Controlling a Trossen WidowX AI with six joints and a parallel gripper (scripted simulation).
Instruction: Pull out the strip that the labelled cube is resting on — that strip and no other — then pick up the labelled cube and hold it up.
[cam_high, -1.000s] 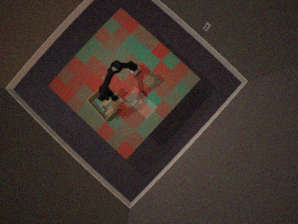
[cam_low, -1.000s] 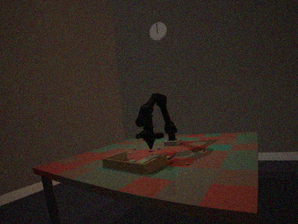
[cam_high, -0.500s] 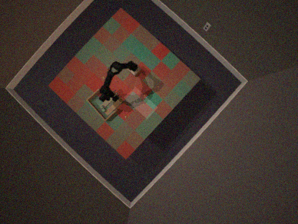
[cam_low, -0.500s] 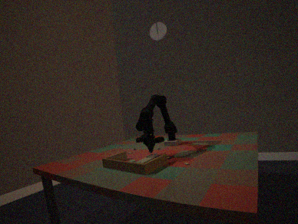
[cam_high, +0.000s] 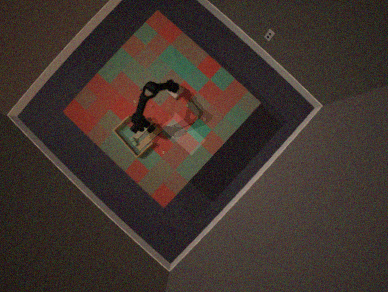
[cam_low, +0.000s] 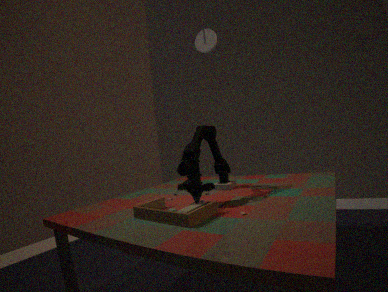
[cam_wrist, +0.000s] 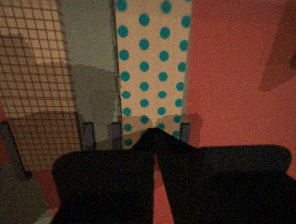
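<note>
Now: the dotted strip 90 mm ahead of my gripper tip and 10 mm to the right of it. Round my gripper tip: purplish block: 140 mm behind, 90 mm to the right.
</note>
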